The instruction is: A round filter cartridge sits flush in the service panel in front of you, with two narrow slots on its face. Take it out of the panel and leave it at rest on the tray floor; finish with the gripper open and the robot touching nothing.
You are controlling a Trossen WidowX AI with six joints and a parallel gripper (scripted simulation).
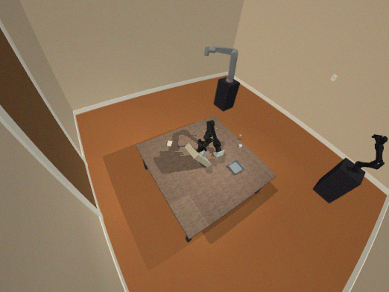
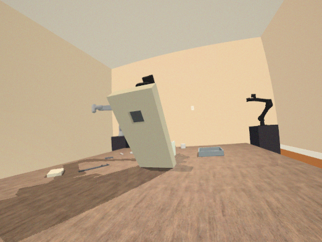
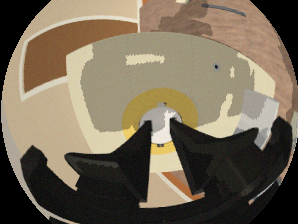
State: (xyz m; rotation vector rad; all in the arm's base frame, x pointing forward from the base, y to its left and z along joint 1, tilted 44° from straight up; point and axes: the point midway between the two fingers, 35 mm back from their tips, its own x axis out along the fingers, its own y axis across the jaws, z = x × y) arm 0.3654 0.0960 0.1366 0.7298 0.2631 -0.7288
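My gripper tip is 1 cm short of the round filter cartridge and 1 cm above it. The rest, counted from my gripper tip: cream block 46 cm to the right, 26 cm below, 6 cm ahead; grey tray 40 cm behind, 31 cm to the left, 26 cm below; cream service panel 8 cm below, 4 cm behind.
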